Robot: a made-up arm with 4 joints.
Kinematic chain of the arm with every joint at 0, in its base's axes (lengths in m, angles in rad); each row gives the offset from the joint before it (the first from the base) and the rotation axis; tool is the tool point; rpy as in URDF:
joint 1: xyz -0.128 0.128 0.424 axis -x
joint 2: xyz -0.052 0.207 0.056 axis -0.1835 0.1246 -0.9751
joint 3: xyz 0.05 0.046 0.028 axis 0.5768 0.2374 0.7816
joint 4: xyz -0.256 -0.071 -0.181 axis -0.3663 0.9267 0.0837
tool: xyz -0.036 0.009 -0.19 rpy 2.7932 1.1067 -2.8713
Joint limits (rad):
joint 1: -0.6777..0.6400
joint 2: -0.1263..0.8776
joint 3: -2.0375..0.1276
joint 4: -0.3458..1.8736
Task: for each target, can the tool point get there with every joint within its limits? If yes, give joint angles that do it. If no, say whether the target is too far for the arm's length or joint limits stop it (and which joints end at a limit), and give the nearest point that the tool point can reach.
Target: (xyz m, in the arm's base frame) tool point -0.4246 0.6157 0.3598
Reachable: yes | joints -0.5067 0.5849 -1.2233 0.7806
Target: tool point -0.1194 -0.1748 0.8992
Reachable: no: joint limits stop it (at a limit: joint 1, joint 2, joint 3, joint 4) | nearest point -0.5153 0.1723 0.4357 | short by 0.701 m
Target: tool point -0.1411 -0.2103 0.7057
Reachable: no: joint limits stop it (at a limit: joint 1, joint 2, joint 3, joint 4) | nearest point -0.5153 0.1723 0.4357 | short by 0.599 m
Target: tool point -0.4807 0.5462 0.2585
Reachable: yes | joints -0.0885 0.0415 -1.2866 1.5989
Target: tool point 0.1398 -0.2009 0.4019
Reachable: no: joint limits stop it (at a limit: joint 1, joint 2, joint 3, joint 4) | nearest point -0.3146 0.0307 0.1570 | short by 0.566 m
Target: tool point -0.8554 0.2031 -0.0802
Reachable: no: too far | nearest point -0.5465 0.2436 0.0873 | short by 0.354 m
